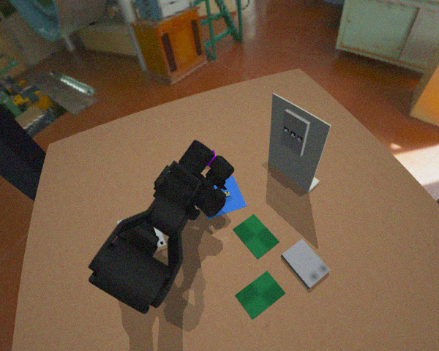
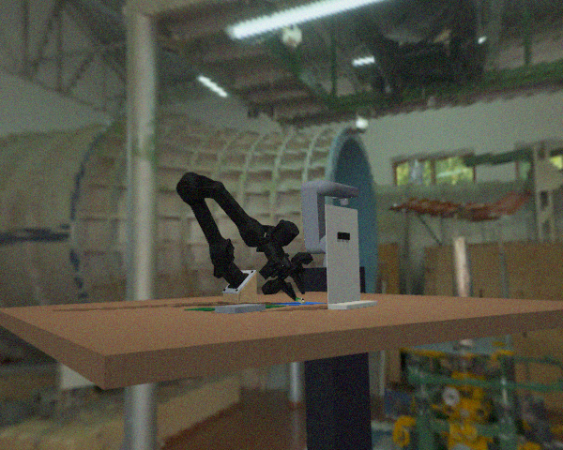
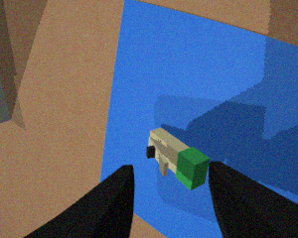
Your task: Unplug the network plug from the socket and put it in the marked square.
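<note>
My gripper tip is now 1 cm short of the green network plug and 1 cm above it. From my gripper tip the other things lie so: white upright panel: 22 cm ahead, 10 cm above; purple cube: 15 cm to the left, 1 cm below; blue marked square: 1 cm behind, 2 cm below.
</note>
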